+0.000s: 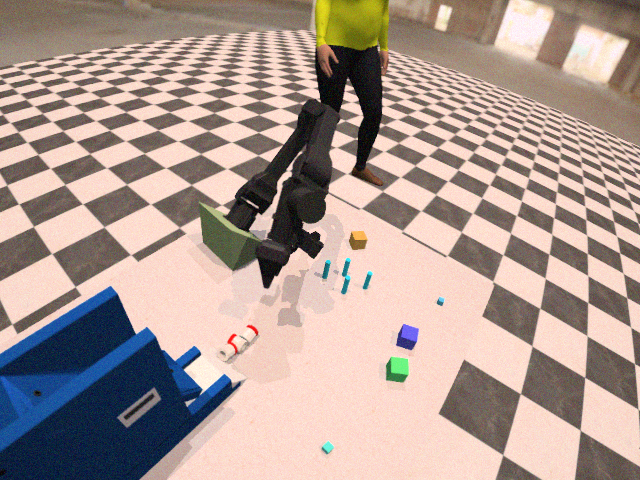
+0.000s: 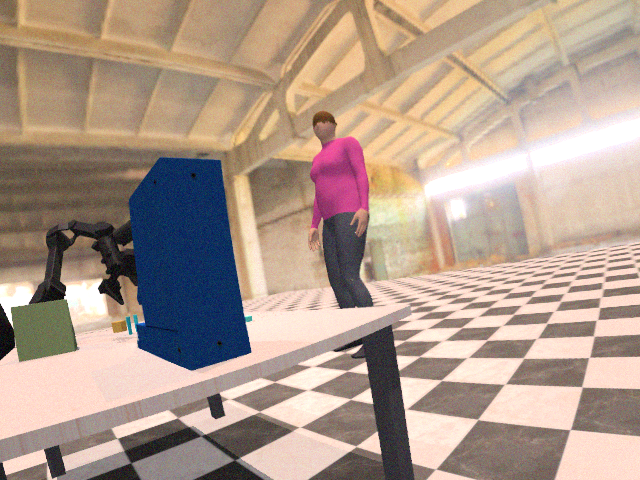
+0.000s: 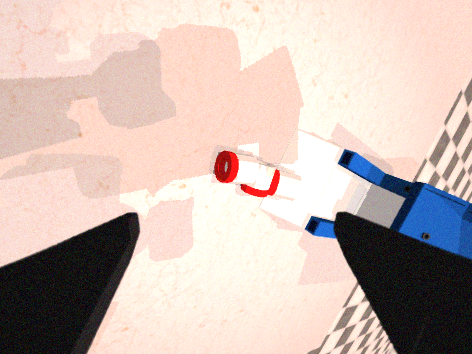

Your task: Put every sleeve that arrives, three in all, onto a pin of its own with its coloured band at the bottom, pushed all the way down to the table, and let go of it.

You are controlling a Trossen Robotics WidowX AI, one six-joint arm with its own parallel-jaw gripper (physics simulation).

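Two white sleeves with red bands lie on their sides, end to end, by the blue dispenser's mouth. The sleeve farther from the dispenser (image 1: 248,335) (image 3: 246,170) has its band at the end away from it. The nearer sleeve (image 1: 226,351) (image 3: 261,193) has its band at the end toward the first sleeve. A third sleeve does not show. Four thin cyan pins (image 1: 326,269) (image 1: 346,267) (image 1: 345,284) (image 1: 367,280) stand upright and bare. My gripper (image 1: 267,283) (image 3: 238,221) is open and empty, above the table, between the green block and the sleeves; the sleeves are not between its fingers.
The blue dispenser (image 1: 98,413) (image 2: 186,268) (image 3: 440,210) stands beside the sleeves. A large green block (image 1: 227,240) (image 2: 45,330) is near the arm's base. An orange cube (image 1: 357,240) (image 2: 119,326) is behind the pins. Blue (image 1: 407,336) and green (image 1: 397,369) cubes and smaller cubes (image 1: 440,301) (image 1: 327,447) lie around.
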